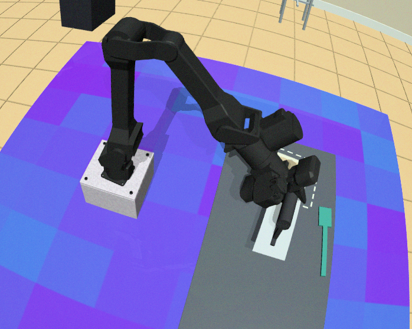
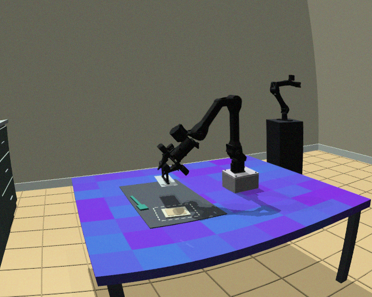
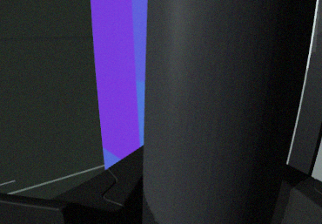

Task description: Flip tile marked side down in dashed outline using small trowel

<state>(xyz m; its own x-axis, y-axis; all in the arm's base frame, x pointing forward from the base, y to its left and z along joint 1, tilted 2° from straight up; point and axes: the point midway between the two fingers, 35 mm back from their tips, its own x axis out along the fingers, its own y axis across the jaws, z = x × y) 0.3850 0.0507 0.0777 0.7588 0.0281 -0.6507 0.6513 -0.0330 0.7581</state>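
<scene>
Now: the dark mat 160 mm below my gripper tip and 10 mm behind it. From my gripper tip the other things lie so: cream tile 200 mm to the left, 130 mm below, 20 mm behind; then green trowel 130 mm below, 120 mm ahead, 40 mm to the left.
</scene>
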